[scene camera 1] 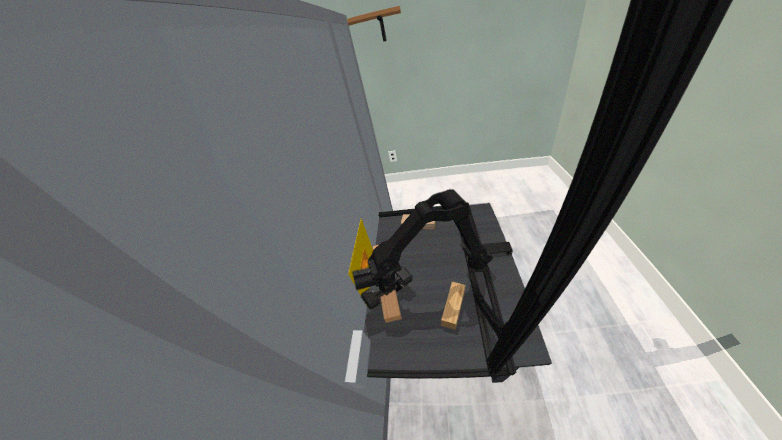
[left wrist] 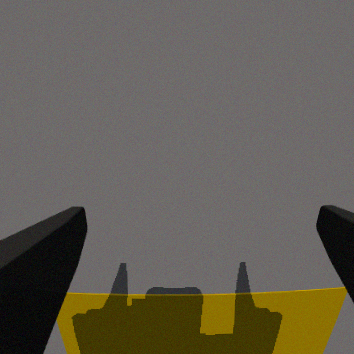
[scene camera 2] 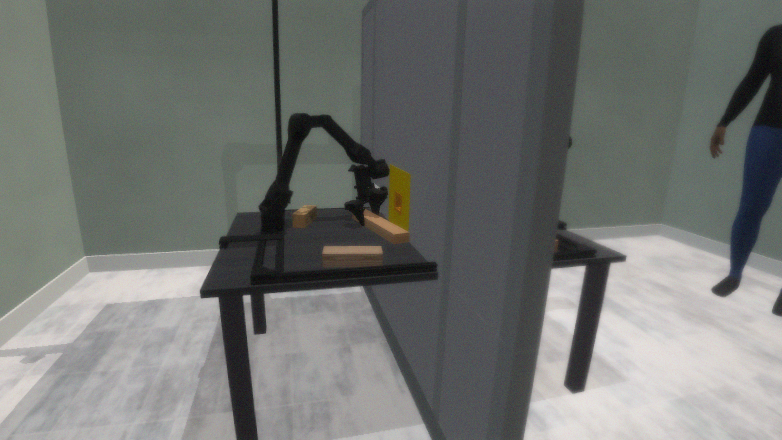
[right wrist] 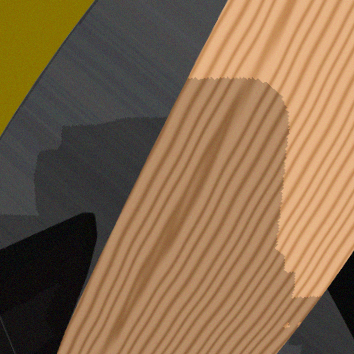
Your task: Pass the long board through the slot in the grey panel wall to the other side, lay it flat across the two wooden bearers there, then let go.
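Places are measured from the left arm's base along level axes (x up, y ahead, z left), in millimetres.
Pixels of known places: left gripper, fingertip midpoint: [left wrist: 204,217]; right gripper, fingertip midpoint: [scene camera 1: 388,296] [right wrist: 202,224]; right arm's base, origin of the base link: [scene camera 1: 477,264] [scene camera 2: 272,231].
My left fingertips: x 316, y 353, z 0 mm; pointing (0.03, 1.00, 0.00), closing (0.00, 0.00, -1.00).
Observation:
For each thing: its middle in the pictures, then the offset to it from my left fingertips. Level surfaces: height alone.
- long board, body centre: [right wrist: 336,20] [scene camera 2: 378,224] [scene camera 1: 385,278] dz -31, dx -318, dy +197 mm
- shorter wooden block, body centre: [scene camera 1: 453,304] [scene camera 2: 305,216] dz -162, dx -310, dy +448 mm
- second table, its level: dx -335 mm
The long board [scene camera 1: 391,308] [scene camera 2: 389,228] [right wrist: 200,175] lies on the black table beside the grey panel wall [scene camera 1: 218,136] [scene camera 2: 415,109]. My right gripper [scene camera 1: 388,291] [scene camera 2: 369,214] points down over it, fingers at both long edges, shut on it; the board runs slanted between the fingers and partly hides one. A yellow plate [scene camera 1: 358,238] [scene camera 2: 401,177] [left wrist: 330,307] [right wrist: 35,45] on the wall surrounds the slot, which shows orange. My left gripper [left wrist: 204,217] is open and empty, facing the wall and plate. The bearers beyond the wall are mostly hidden.
A shorter wooden block [scene camera 1: 453,305] [scene camera 2: 304,216] lies near the right arm's base. Another wooden block [scene camera 1: 426,223] [scene camera 2: 352,255] lies near the table's end. A second table [scene camera 2: 607,253] stands beyond the wall. A black post [scene camera 1: 596,191] rises by the table.

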